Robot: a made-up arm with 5 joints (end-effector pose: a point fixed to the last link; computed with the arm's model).
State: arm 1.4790 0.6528 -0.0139 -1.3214 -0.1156
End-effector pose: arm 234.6 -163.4 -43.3 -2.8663 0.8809 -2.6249
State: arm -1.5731 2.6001 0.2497 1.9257 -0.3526
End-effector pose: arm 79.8 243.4 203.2 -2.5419 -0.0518 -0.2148
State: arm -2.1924 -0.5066 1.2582 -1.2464 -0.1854
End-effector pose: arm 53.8 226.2 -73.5 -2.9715 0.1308 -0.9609
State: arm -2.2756 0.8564 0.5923 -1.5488 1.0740
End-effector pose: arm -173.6 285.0 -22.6 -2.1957 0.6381 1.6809
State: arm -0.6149 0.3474 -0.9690 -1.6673 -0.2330
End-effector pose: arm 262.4 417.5 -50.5 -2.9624 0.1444 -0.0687
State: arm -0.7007 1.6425 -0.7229 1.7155 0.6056
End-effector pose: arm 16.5 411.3 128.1 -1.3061 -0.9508 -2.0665
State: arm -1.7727 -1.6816 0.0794 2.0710 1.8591
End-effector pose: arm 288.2 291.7 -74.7 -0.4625 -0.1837 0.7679
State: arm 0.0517 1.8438 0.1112 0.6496 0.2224
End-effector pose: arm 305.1 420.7 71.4 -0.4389 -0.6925 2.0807
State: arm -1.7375 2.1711 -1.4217 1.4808 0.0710
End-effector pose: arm -21.3 107.3 145.1 -2.1048 0.4493 -1.1778
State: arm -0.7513 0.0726 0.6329 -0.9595 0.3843
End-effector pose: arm 297.7 277.3 -122.9 -2.8949 0.6360 -1.0508
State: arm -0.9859 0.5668 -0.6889 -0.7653 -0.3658
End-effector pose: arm 141.8 471.7 -144.0 -3.1207 1.2359 0.2464
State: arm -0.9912 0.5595 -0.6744 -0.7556 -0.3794
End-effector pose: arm 141.6 469.6 -147.3 3.0838 1.2452 0.1655
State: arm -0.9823 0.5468 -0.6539 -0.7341 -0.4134
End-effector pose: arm 147.2 464.9 -153.6 2.9109 1.2550 -0.0228
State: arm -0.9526 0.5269 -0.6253 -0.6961 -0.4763
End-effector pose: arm 160.6 455.8 -163.5 2.6103 1.2485 -0.3572
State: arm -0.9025 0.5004 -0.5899 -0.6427 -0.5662
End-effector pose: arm 180.3 441.1 -175.8 2.2579 1.1995 -0.7602
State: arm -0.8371 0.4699 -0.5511 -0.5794 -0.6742
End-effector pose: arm 202.7 421.0 -188.0 1.9728 1.1048 -1.1067
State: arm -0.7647 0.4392 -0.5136 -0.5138 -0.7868
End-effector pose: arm 223.7 397.7 -198.1 1.7830 0.9887 -1.3597
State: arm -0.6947 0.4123 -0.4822 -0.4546 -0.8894
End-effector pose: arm 240.6 375.0 -205.0 1.6634 0.8782 -1.5356
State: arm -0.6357 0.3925 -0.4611 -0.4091 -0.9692
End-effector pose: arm 252.8 356.7 -208.8 1.5914 0.7929 -1.6508
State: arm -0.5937 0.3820 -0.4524 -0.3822 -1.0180
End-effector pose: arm 260.8 344.9 -210.3 1.5548 0.7432 -1.7150
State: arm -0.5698 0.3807 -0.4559 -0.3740 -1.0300
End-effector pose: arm 265.8 340.7 -210.4 1.5470 0.7342 -1.7371
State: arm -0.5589 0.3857 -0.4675 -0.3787 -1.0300
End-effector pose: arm 268.6 340.7 -209.5 1.5548 0.7402 -1.7308
